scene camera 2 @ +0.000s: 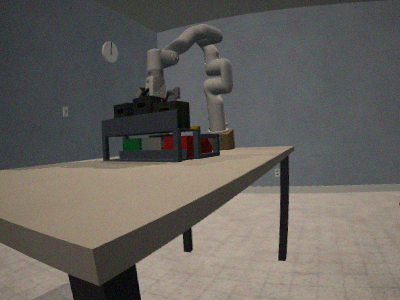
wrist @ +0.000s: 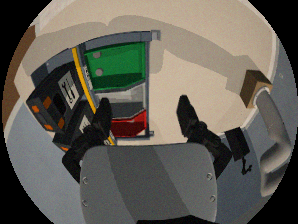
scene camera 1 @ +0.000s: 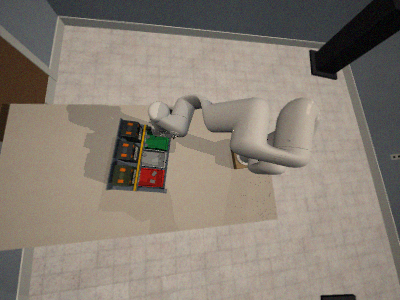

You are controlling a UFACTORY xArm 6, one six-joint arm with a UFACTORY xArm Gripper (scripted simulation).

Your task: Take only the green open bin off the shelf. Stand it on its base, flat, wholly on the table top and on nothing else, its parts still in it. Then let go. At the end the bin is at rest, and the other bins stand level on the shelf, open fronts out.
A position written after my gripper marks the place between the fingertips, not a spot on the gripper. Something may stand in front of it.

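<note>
Green open bin (wrist: 122, 67). Grey bin (wrist: 126, 103). My gripper (wrist: 144, 104).
</note>
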